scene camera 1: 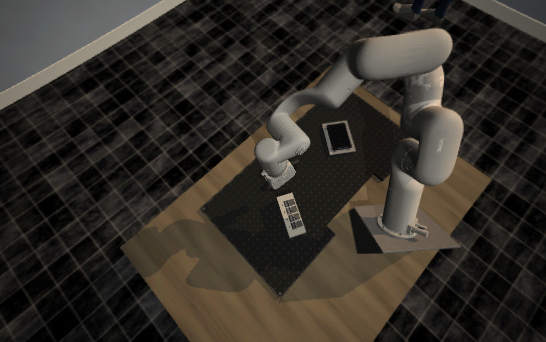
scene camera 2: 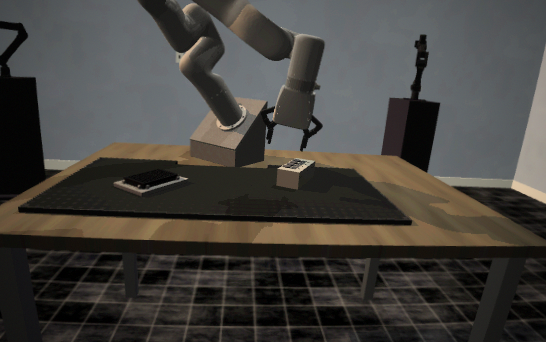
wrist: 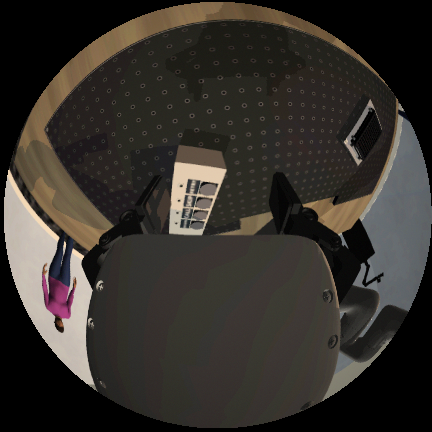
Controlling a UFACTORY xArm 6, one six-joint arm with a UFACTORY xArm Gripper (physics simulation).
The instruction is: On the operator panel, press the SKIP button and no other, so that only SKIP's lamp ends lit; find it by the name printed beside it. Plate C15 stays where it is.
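Frame: origin at the arm's base, x back, y right, z up, level; centimetres.
Seen in the pictures: gripper, fingertip midpoint: (scene camera 1: 284, 182) (scene camera 2: 285, 146) (wrist: 218, 186); arm's base, link origin: (scene camera 1: 396, 225) (scene camera 2: 232, 118).
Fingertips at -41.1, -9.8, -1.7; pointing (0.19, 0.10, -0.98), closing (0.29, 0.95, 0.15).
Observation:
Offsets run from my fingertips to a thing's middle, as dx, dy, dz. Level surfaces: height alone.
The operator panel @[+8.8, -7.0, -10.2] (scene camera 1: 298, 233) (scene camera 2: 287, 179) (wrist: 200, 169) is a cream box with a row of round grey buttons. In the wrist view the SKIP button @[+8.7, -4.7, -7.7] (wrist: 203, 203) is second from the panel's far end, beside small, blurred print. The lamp spots for the other buttons look dark. SKIP's lamp is too small to read surely; a faint greenish tint shows on the panel near it. My gripper (scene camera 2: 286, 145) (wrist: 218, 186) is open and empty, above the panel and apart from it. Plate C15 @[+6.1, +36.3, -11.9] (scene camera 1: 343, 152) (scene camera 2: 130, 189) (wrist: 355, 124) is likely the pale plate under a black block; its name is unreadable.
Panel and plate stand apart on a black perforated mat @[dz -12.9] (scene camera 1: 260, 250) (scene camera 2: 350, 212) (wrist: 240, 120) on the wooden table @[dz -14.2] (scene camera 1: 320, 320) (scene camera 2: 250, 237). The arm's sloped base (scene camera 1: 430, 240) (scene camera 2: 212, 150) stands behind the mat. A person (wrist: 59, 295) shows at the left in the wrist view.

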